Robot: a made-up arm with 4 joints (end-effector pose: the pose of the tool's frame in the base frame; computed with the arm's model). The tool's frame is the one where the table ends. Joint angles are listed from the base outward.
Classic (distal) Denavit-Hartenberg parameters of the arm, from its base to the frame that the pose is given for. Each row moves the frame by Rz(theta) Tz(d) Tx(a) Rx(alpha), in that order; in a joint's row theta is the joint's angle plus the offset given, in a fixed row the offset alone. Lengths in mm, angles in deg.
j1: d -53; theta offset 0; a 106.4; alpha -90
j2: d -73.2; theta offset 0; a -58.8; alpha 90
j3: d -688; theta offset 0; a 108.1; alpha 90
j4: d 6; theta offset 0; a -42.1; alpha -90
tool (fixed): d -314.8; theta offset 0; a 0; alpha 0
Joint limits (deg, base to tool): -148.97..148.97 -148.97..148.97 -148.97..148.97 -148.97..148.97
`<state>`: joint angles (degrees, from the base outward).
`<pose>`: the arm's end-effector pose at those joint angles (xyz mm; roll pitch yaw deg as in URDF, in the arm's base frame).
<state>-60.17 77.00 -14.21 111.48</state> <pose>-362.5 267.7 -525.3 -16.71 -33.72 -53.97</pose>
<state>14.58 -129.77 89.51 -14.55</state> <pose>887.7 143.1 534.6 -128.78 -9.62 93.60</pose>
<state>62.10 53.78 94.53 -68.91</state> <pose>-6.9 -596.2 -473.4 71.31 31.90 -142.89</pose>
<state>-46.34 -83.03 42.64 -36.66</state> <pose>577.3 -828.9 -301.4 -51.58 -30.88 -7.06</pose>
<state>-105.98 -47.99 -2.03 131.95</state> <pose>-279.5 -640.5 -162.4 178.49 -0.08 72.66</pose>
